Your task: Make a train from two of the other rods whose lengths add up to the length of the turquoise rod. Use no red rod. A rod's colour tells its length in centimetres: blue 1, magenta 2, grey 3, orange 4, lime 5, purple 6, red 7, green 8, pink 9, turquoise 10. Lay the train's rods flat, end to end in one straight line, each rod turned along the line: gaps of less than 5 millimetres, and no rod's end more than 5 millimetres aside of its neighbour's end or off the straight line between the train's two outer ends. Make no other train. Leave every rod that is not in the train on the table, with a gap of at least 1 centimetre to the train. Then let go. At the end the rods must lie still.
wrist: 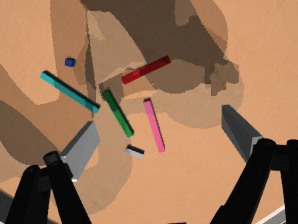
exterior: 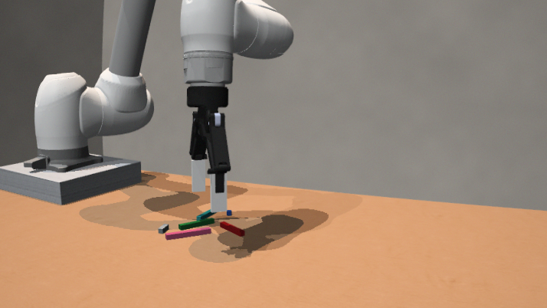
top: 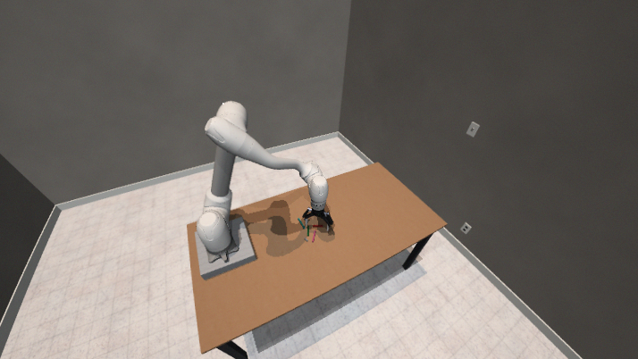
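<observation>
Now: the blue rod 1 cm behind my hand, 14 cm to the left of it and 7 cm below it. From my hand the other things lie so: red rod 3 cm ahead, 4 cm to the left, 7 cm below; then green rod 5 cm behind, 4 cm to the left, 7 cm below; then pink rod 3 cm behind, 2 cm to the right, 7 cm below.
</observation>
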